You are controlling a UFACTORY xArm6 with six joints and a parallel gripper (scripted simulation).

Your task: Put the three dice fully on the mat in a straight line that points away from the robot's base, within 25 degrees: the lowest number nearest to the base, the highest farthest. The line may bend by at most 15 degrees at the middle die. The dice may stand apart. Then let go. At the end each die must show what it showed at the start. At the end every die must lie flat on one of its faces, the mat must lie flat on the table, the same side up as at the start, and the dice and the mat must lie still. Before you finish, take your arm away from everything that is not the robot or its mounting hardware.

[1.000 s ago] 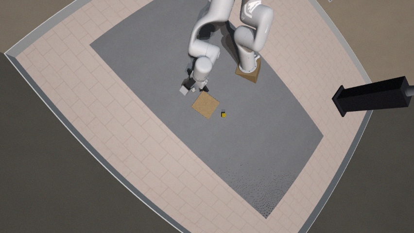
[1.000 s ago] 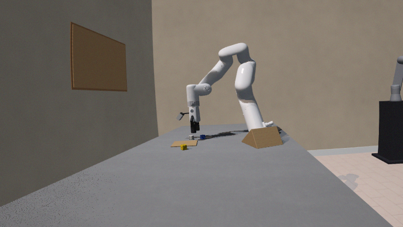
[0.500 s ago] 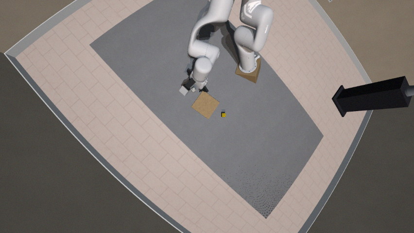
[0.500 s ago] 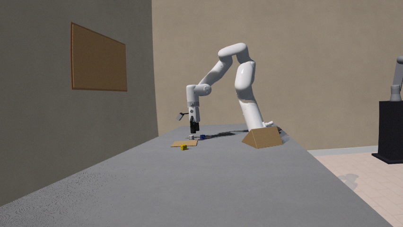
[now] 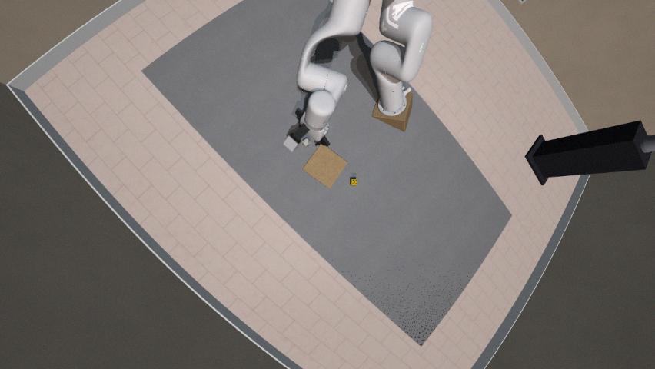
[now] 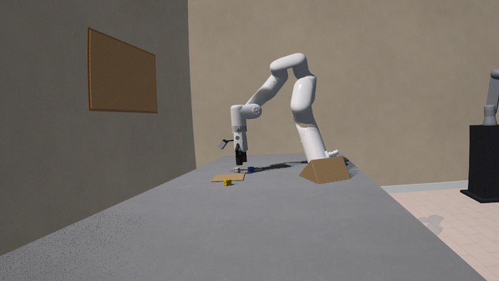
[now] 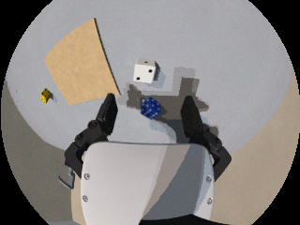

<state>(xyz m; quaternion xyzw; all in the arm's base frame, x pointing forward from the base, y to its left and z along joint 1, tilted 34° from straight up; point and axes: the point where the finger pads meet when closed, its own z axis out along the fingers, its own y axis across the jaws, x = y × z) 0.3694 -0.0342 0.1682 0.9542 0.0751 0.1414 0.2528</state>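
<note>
My hand is 4 cm above the white die, 3 cm short of it and 1 cm to the right of it. Round my hand: yellow die (26 cm to the left, 4 cm below, 2 cm behind); blue die (5 cm behind, 4 cm below, 1 cm to the right); tan mat (13 cm to the left, 5 cm below, 2 cm ahead).
</note>
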